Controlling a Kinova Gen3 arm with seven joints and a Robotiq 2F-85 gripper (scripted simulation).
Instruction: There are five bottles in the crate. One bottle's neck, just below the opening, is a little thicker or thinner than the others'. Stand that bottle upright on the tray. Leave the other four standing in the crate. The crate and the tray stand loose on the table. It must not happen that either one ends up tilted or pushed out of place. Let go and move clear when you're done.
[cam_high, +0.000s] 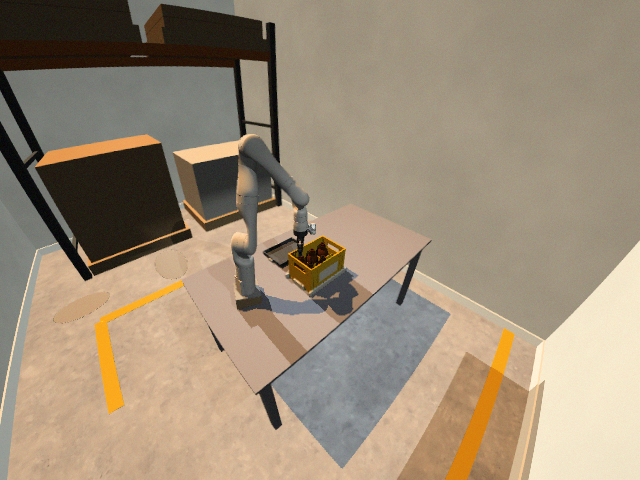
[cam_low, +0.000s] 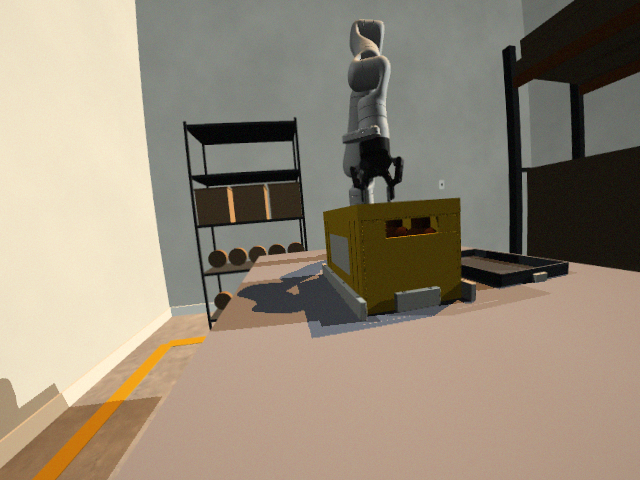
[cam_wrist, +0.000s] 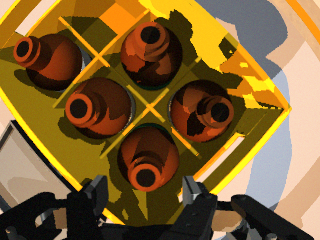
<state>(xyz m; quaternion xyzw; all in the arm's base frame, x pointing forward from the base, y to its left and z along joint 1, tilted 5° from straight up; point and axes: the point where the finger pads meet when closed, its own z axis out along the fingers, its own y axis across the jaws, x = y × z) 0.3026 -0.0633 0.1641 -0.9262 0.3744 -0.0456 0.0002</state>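
My gripper is now 110 mm above the brown bottle and 80 mm to the left of it. Round my hand: dark tray (250 mm to the left, 190 mm below, 80 mm ahead); yellow crate (120 mm below, 90 mm ahead, 40 mm to the right).
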